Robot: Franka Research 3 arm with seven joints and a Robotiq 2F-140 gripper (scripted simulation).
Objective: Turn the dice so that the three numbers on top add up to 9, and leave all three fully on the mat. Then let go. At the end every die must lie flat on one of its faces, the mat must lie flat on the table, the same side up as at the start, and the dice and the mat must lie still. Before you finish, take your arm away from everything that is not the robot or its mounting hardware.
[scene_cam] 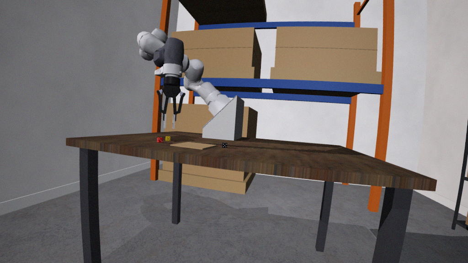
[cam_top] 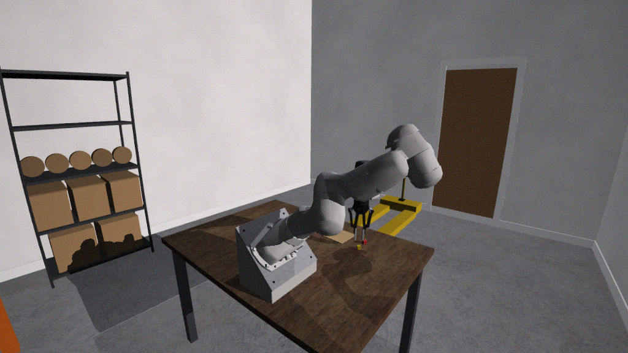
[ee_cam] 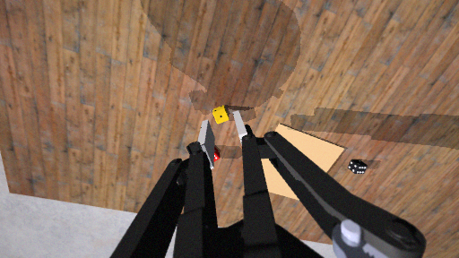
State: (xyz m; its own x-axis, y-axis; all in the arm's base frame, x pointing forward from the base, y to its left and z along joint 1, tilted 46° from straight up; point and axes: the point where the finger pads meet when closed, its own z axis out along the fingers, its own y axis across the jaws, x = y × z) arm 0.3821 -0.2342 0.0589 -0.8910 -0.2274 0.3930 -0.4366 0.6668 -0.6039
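The yellow die lies 80 mm below my hand. Also, from my hand: red die: 80 mm ahead, 10 mm to the right, 80 mm below; then black die: 70 mm ahead, 270 mm to the left, 80 mm below; then tan mat: 90 mm ahead, 150 mm to the left, 90 mm below.
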